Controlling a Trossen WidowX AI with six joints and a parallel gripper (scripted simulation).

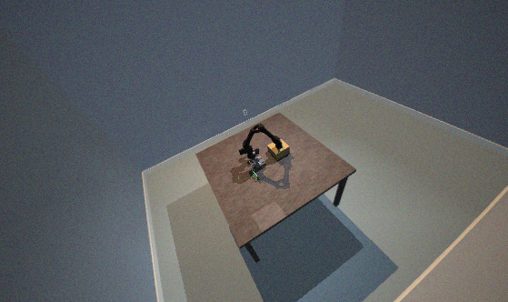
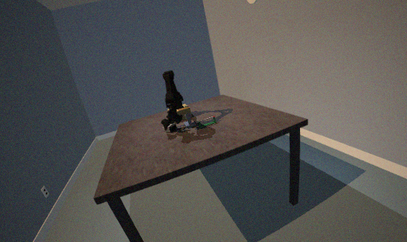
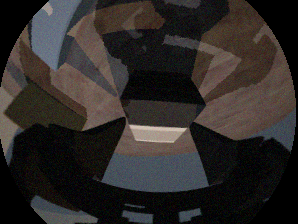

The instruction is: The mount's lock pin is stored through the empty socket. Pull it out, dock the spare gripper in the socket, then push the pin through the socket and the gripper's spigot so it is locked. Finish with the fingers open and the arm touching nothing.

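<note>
My gripper tip is now right at the spare gripper. Round my gripper tip: grey post 180 mm to the left, 30 mm above; then green strip 90 mm ahead, 300 mm to the left.
</note>
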